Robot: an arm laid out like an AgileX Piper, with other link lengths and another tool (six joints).
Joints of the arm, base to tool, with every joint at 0 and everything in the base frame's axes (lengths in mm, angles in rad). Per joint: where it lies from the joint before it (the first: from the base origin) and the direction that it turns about. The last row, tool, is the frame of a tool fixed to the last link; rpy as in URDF.
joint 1: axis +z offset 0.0 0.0 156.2
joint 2: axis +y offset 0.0 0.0 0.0
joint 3: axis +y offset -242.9 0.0 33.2
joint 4: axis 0.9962 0 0.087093 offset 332.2 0.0 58.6
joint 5: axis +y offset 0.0 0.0 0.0
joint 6: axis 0.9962 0 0.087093 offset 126.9 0.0 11.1
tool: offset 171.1 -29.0 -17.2 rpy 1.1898 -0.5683 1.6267
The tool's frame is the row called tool.
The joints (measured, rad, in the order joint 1, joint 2, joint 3, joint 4, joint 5, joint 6), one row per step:
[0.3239 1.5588 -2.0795 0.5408 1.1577 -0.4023]
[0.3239 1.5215 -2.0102 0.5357 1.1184 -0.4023]
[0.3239 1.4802 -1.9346 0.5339 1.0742 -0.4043]
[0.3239 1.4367 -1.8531 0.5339 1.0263 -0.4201]
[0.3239 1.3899 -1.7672 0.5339 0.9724 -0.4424]
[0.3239 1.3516 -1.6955 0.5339 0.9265 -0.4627]
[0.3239 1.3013 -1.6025 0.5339 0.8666 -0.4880]
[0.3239 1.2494 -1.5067 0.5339 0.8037 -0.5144]
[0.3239 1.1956 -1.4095 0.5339 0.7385 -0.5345]
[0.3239 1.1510 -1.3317 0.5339 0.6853 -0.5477]
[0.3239 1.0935 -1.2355 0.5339 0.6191 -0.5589]
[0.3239 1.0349 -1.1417 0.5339 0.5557 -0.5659]
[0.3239 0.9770 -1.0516 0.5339 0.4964 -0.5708]
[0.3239 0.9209 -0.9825 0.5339 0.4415 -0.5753]
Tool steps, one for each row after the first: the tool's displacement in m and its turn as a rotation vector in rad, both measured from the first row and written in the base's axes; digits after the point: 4 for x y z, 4 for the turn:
[0.0012 -0.0033 -0.0063 0.0072 0.0006 -0.0196]
[0.0018 -0.0064 -0.0128 0.0171 -0.0010 -0.0388]
[0.0027 -0.0100 -0.0207 0.0200 -0.0109 -0.0535]
[0.0038 -0.0144 -0.0285 0.0206 -0.0287 -0.0689]
[0.0049 -0.0185 -0.0358 0.0192 -0.0448 -0.0821]
[0.0057 -0.0245 -0.0459 0.0170 -0.0659 -0.1005]
[0.0063 -0.0314 -0.0570 0.0134 -0.0890 -0.1207]
[0.0061 -0.0391 -0.0686 0.0133 -0.1102 -0.1451]
[0.0054 -0.0459 -0.0777 0.0149 -0.1277 -0.1668]
[0.0035 -0.0550 -0.0887 0.0200 -0.1486 -0.1961]
[0.0005 -0.0644 -0.0994 0.0270 -0.1684 -0.2259]
[-0.0033 -0.0738 -0.1102 0.0338 -0.1867 -0.2546]
[-0.0071 -0.0828 -0.1111 0.0469 -0.2191 -0.2817]

